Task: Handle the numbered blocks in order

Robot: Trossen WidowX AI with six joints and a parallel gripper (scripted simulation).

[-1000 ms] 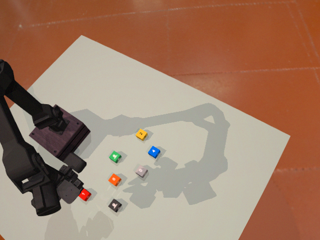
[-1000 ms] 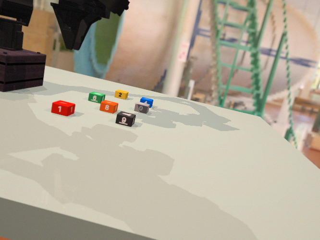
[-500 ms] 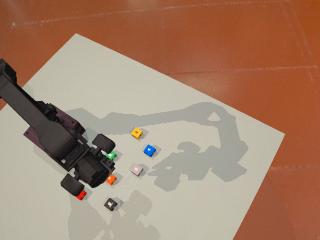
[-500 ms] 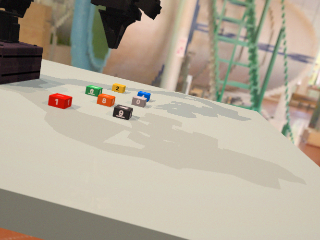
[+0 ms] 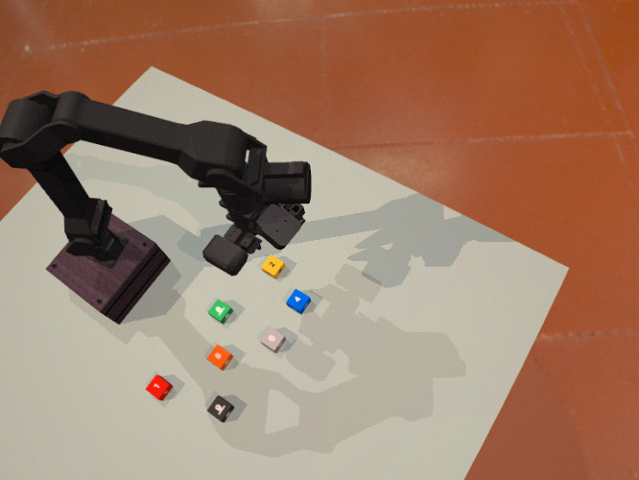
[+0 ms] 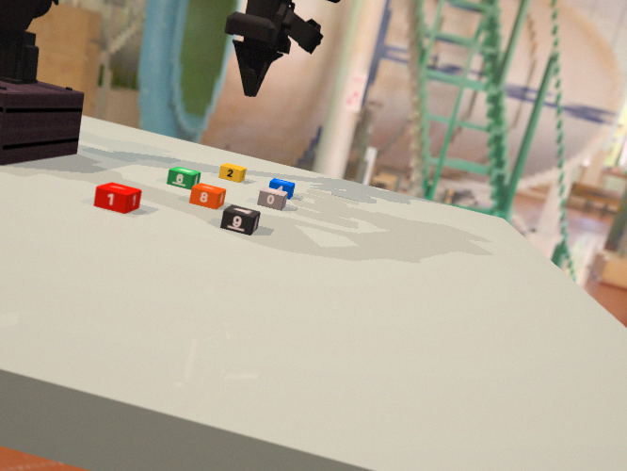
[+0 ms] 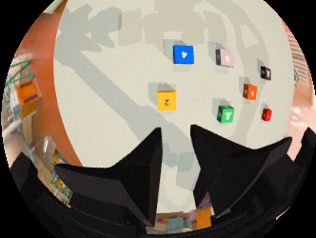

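My gripper tip is now 110 mm above the yellow block. From my gripper tip the other things lie so: blue block 70 mm ahead, 40 mm to the right, 110 mm below; green block 60 mm behind, 120 mm to the right, 110 mm below; grey block 60 mm ahead, 130 mm to the right, 110 mm below.
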